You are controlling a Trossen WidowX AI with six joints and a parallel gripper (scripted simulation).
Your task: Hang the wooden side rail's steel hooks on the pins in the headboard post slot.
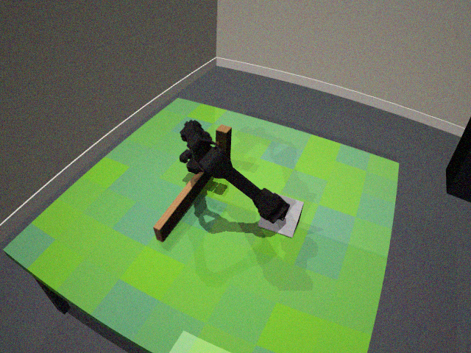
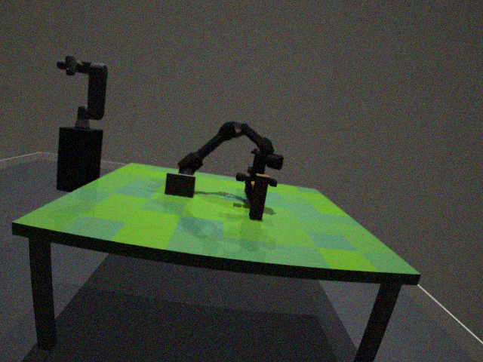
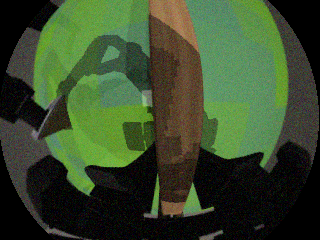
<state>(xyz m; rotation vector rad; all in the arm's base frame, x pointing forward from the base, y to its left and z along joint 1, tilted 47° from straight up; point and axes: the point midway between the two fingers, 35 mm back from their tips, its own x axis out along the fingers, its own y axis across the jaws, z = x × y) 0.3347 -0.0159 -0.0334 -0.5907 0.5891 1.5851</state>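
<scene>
My gripper tip is 10 mm short of the headboard post, 170 mm to the left of it and 40 mm below it.
</scene>
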